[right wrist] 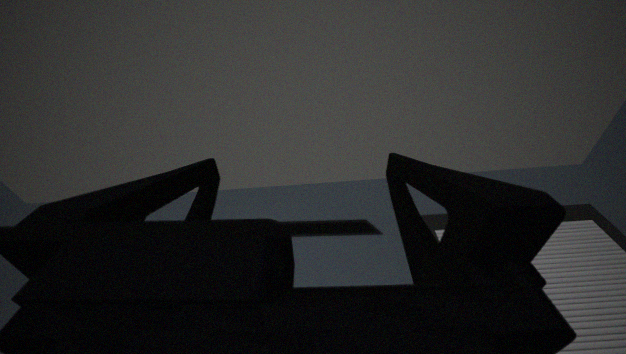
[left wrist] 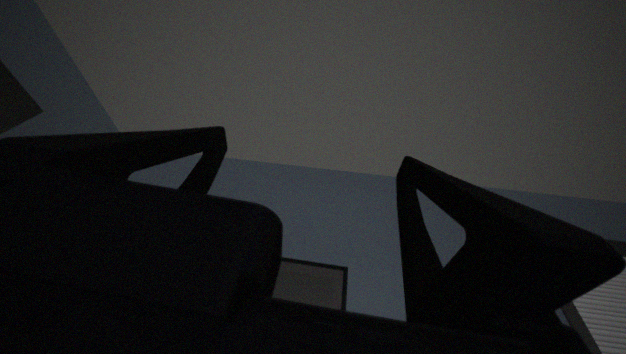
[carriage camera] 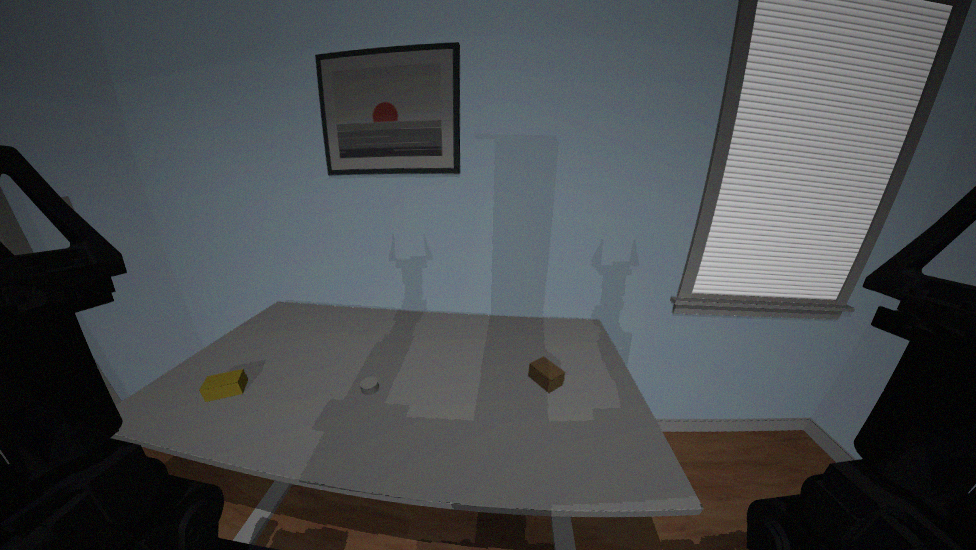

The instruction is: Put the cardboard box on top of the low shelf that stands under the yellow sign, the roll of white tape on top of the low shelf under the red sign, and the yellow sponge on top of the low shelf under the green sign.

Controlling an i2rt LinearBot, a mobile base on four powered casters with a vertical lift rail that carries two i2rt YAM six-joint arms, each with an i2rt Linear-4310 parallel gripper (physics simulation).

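Frame: origin at the left arm's base, x ahead, y left, z up, level; centimetres.
Seen in the pictures: left gripper, fingertip midpoint: (left wrist: 312, 151); right gripper, fingertip midpoint: (right wrist: 302, 165).
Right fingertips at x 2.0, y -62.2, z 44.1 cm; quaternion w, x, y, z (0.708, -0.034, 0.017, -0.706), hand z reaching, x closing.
Note:
A point is followed by its place in that frame.
On the grey table (carriage camera: 382, 450) @[x 31.5, y -7.5, z -18.0 cm] in the carriage view, a yellow sponge (carriage camera: 224, 384) @[x 42.4, y 43.5, z -13.5 cm] lies at the left, a small roll of white tape (carriage camera: 369, 385) @[x 49.6, y 2.3, z -15.6 cm] lies left of the middle, and a brown cardboard box (carriage camera: 546, 374) @[x 53.9, y -48.3, z -13.0 cm] lies at the right, turned at an angle. My left gripper (left wrist: 312, 151) @[x 2.8, y 0.3, z 44.2 cm] is open and empty, raised and pointing up; part of it shows at the left edge of the carriage view. My right gripper (right wrist: 302, 165) @[x 2.0, y -62.2, z 44.1 cm] is open and empty, raised likewise at the right edge. Both are well apart from the three objects. The low shelves and the coloured signs do not show in these views.
The table's far side is near a blue wall (carriage camera: 580, 204) @[x 98.7, y -65.4, z 29.8 cm] with a framed picture (carriage camera: 389, 146) @[x 102.0, y 8.0, z 49.9 cm] and a window with blinds (carriage camera: 812, 157) @[x 91.4, y -155.2, z 54.7 cm]. Wooden floor (carriage camera: 744, 464) @[x 69.2, y -164.7, z -90.0 cm] shows right of the table and below its front edge. Shadows of the robot fall over the table and wall.

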